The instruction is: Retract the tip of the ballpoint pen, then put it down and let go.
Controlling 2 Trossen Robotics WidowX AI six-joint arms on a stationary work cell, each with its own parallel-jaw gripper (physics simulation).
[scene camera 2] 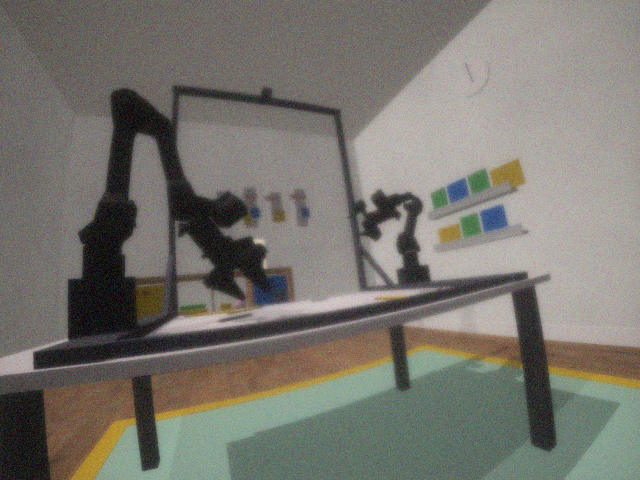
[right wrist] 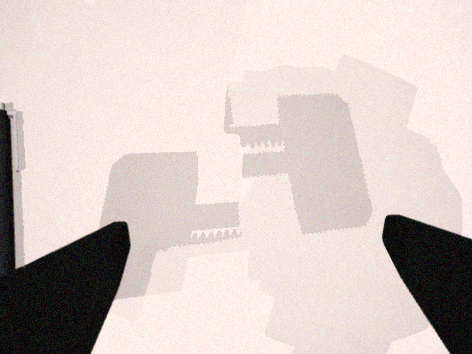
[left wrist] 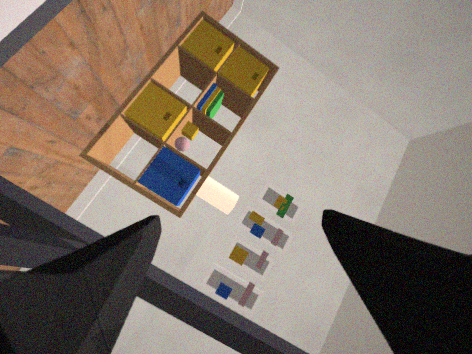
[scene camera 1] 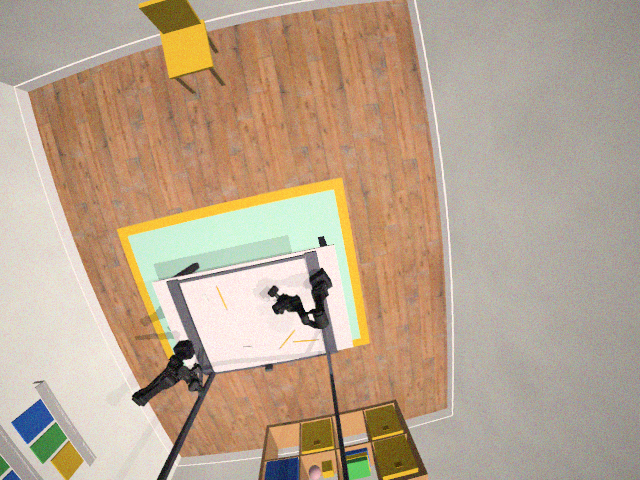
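Where they show: left gripper, between the fingertips: [scene camera 2: 352, 226] [left wrist: 241, 220] [scene camera 1: 203, 388]; right gripper, between the fingertips: [scene camera 2: 256, 296] [right wrist: 257, 230] [scene camera 1: 275, 297]; left arm's base, origin of its link: [scene camera 2: 412, 266] [scene camera 1: 181, 353]; right arm's base, origin of its link: [scene camera 1: 321, 284].
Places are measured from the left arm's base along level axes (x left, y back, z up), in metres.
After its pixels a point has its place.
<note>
The dark ballpoint pen with a silver clip [right wrist: 8, 200] @(x 0.183, y -0.750, z -0.081 m) lies on the white table, cut off by the left edge of the right wrist view, beyond the picture's left finger. In scene camera 2 a dark pen-like shape [scene camera 2: 235, 317] @(x 0.192, y -0.762, z -0.082 m) lies near the front table edge. Its tip and whether it is out cannot be seen. My right gripper [scene camera 1: 272, 291] @(x 0.283, y -0.717, z -0.032 m) [scene camera 2: 255, 295] @(x 0.283, y -0.717, z -0.032 m) [right wrist: 257, 230] @(x 0.283, y -0.717, z -0.032 m) is open and empty, pointing down above the table beside the pen. My left gripper [scene camera 1: 197, 381] @(x -0.107, y -0.211, z 0.216 m) [scene camera 2: 361, 219] @(x -0.107, y -0.211, z 0.216 m) [left wrist: 241, 220] @(x -0.107, y -0.211, z 0.216 m) is open and empty, raised off the table surface and pointing toward the shelf.
Yellow pencils [scene camera 1: 221, 297] @(x 0.326, y -0.358, z -0.080 m) [scene camera 1: 287, 339] @(x -0.060, y -0.712, z -0.080 m) [scene camera 1: 306, 341] @(x -0.095, y -0.837, z -0.083 m) lie on the table [scene camera 1: 232, 356] @(x -0.134, y -0.296, z -0.087 m). A small thin grey thing [scene camera 1: 247, 346] @(x -0.065, y -0.428, z -0.079 m) lies near the table edge by the shelf. A dark frame [scene camera 2: 347, 170] @(x -0.231, y -0.116, z 0.557 m) rises behind the table. A shelf unit [scene camera 1: 331, 418] [left wrist: 116, 120] stands beyond.
</note>
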